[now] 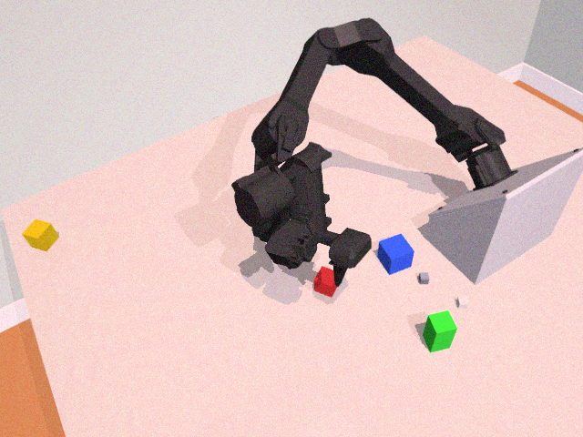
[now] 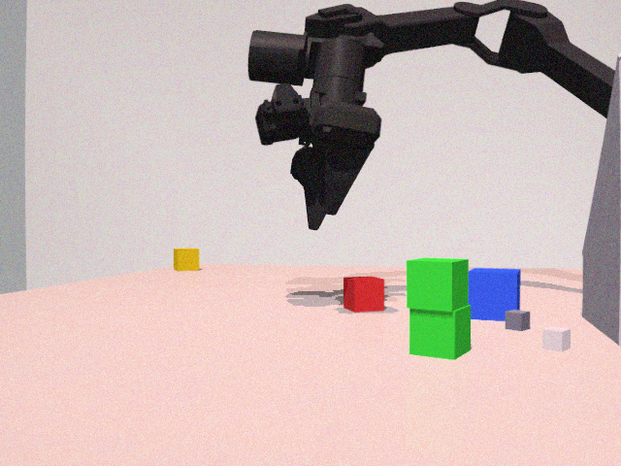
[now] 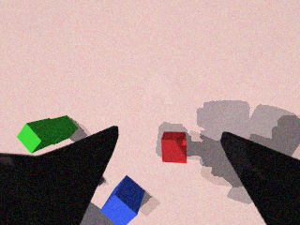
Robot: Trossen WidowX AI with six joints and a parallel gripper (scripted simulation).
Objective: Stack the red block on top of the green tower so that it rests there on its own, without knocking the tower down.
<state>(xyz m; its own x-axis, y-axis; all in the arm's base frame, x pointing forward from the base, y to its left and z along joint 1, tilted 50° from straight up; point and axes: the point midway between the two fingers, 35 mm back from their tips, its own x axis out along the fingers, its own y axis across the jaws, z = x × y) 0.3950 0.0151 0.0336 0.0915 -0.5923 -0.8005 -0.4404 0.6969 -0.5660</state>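
Now: gripper tip 80 mm above the red block, 40 mm past it and 30 mm to the left of it. The rest, counted from my gripper tip: blue block (180 mm behind, 70 mm below, 10 mm to the right); then small white cube (220 mm behind, 140 mm to the left, 90 mm below); then small dark grey cube (200 mm behind, 90 mm below, 60 mm to the left).
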